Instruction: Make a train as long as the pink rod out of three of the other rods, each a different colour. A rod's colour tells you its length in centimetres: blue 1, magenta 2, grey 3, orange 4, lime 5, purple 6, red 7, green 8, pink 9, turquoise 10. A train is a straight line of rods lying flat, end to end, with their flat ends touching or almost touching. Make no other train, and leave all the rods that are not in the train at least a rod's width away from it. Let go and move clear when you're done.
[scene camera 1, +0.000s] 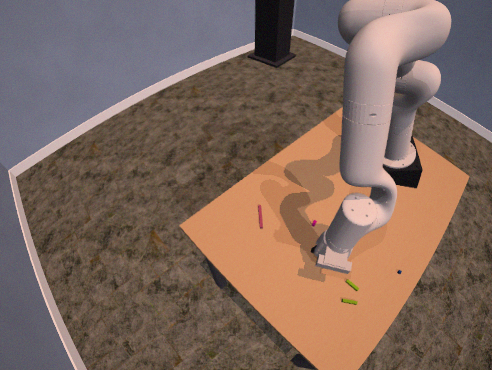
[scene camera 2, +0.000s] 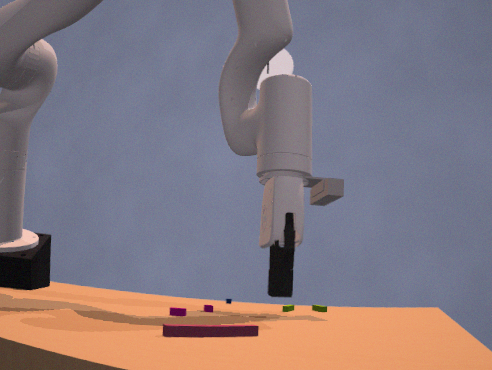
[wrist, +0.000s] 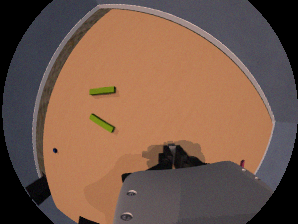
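My gripper (scene camera 2: 279, 296) is visible in scene camera 2 and, as the same gripper (wrist: 170, 154), in the wrist view. A pink rod (scene camera 2: 169, 330) is visible as well.
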